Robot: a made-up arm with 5 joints.
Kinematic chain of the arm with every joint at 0, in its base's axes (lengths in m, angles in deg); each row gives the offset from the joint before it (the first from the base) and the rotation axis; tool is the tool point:
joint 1: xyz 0 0 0.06 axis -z
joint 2: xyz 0 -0.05 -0.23 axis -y
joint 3: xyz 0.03 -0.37 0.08 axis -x
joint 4: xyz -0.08 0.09 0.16 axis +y
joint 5: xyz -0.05 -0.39 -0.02 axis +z
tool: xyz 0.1 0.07 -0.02
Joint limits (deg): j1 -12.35..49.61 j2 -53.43..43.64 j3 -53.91..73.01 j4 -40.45..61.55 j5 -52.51..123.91
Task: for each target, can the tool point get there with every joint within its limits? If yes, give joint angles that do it. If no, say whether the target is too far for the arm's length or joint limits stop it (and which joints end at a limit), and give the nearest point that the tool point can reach.
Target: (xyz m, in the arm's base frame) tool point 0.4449 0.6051 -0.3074
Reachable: no: joint limits stop it (at a limit: joint 1, joint 2, joint 3, joint 4) | nearest point 0.3873 -0.2550 0.0369 | short by 0.928 m
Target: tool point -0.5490 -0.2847 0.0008
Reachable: yes | joints 37.44 24.16 24.15 -4.62 92.07
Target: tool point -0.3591 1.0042 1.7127
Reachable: no: too far | nearest point -0.3483 -0.0114 0.2395 | short by 1.789 m
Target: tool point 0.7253 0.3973 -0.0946
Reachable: no: joint limits stop it (at a limit: joint 1, joint 2, joint 3, joint 4) | nearest point 0.4287 -0.2574 0.0621 | short by 0.736 m
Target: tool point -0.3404 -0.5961 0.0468
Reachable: yes | joints 32.71 -12.97 10.90 34.51 -28.91
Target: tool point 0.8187 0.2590 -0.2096
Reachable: no: joint limits stop it (at a limit: joint 1, joint 2, joint 3, joint 4) | nearest point 0.4317 -0.2583 0.0646 | short by 0.702 m
